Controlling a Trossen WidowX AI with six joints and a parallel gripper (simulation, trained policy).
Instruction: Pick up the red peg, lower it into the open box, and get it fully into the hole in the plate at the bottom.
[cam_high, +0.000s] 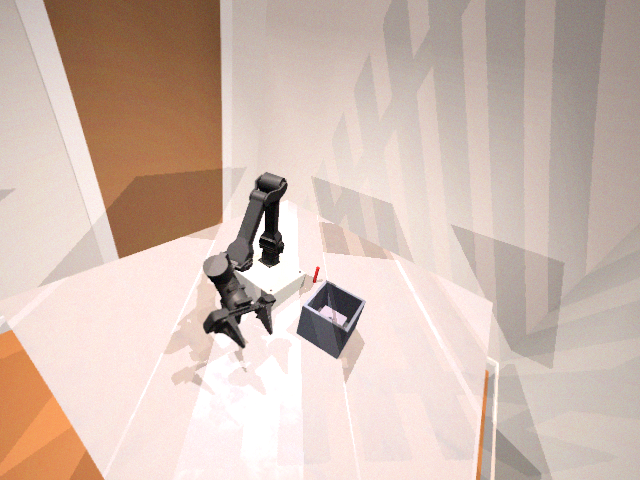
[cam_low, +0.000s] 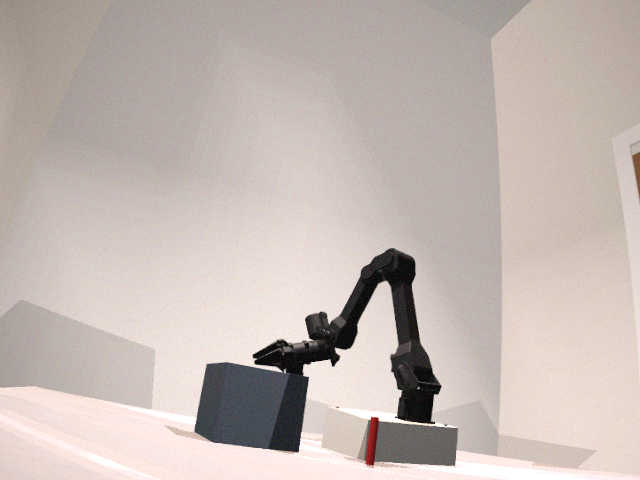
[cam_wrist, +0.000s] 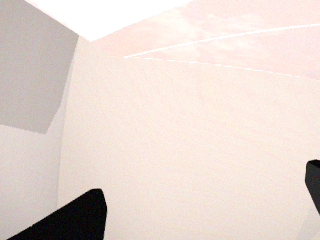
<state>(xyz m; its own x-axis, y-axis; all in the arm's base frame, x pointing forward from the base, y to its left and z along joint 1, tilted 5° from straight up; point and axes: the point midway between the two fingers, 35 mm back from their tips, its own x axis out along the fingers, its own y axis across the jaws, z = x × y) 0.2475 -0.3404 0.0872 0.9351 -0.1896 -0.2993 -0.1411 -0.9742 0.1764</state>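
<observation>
Now: gripper tip 120 mm past the red peg, 460 mm to the right of it and 140 mm above it. Round my gripper tip: pale plate 60 mm ahead, 290 mm to the left, 140 mm below.
</observation>
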